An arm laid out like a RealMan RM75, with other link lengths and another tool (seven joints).
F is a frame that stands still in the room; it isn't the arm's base.
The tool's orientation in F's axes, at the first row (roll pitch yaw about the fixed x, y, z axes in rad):
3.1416 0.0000 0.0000
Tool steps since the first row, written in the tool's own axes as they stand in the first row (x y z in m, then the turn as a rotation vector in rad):
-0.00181 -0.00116 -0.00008 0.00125 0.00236 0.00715
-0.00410 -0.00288 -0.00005 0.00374 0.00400 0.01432
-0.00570 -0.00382 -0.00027 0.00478 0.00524 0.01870
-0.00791 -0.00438 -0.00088 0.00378 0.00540 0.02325
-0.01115 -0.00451 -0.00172 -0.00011 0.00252 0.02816
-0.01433 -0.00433 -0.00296 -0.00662 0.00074 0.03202
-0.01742 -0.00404 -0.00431 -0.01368 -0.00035 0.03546
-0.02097 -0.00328 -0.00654 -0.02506 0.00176 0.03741
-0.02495 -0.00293 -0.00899 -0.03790 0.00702 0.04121
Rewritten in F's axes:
-0.00181 0.00116 0.00008 0.00125 -0.00236 -0.00715
-0.00410 0.00288 0.00005 0.00374 -0.00400 -0.01432
-0.00570 0.00382 0.00027 0.00478 -0.00524 -0.01870
-0.00791 0.00438 0.00088 0.00378 -0.00540 -0.02325
-0.01115 0.00451 0.00172 -0.00011 -0.00252 -0.02816
-0.01433 0.00433 0.00296 -0.00662 -0.00074 -0.03202
-0.01742 0.00404 0.00431 -0.01368 0.00035 -0.03546
-0.02097 0.00328 0.00654 -0.02506 -0.00176 -0.03741
-0.02495 0.00293 0.00899 -0.03790 -0.00702 -0.04121

